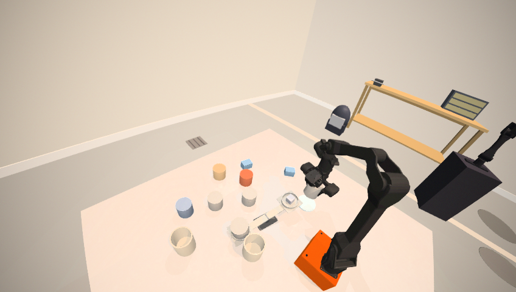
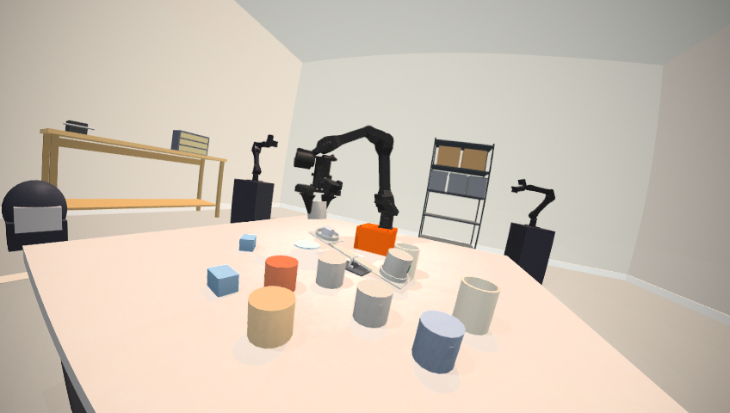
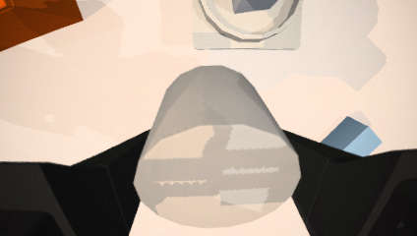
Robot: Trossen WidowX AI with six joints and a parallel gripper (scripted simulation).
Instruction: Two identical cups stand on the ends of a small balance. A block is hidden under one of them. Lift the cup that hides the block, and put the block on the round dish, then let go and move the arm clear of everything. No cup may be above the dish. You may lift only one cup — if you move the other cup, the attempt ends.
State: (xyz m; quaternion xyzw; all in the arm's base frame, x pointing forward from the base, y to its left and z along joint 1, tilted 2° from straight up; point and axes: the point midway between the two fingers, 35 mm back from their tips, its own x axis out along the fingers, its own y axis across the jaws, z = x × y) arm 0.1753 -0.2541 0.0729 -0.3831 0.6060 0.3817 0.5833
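The round white dish lies 13 cm below my gripper tip, 2 cm to the right of it and 1 cm behind it. The rest, counted from my gripper tip: tan cup (45 cm ahead, 12 cm to the left, 9 cm below); balance beam (19 cm to the left, 12 cm ahead, 9 cm below); red cup (32 cm ahead, 9 cm below, 4 cm to the left).
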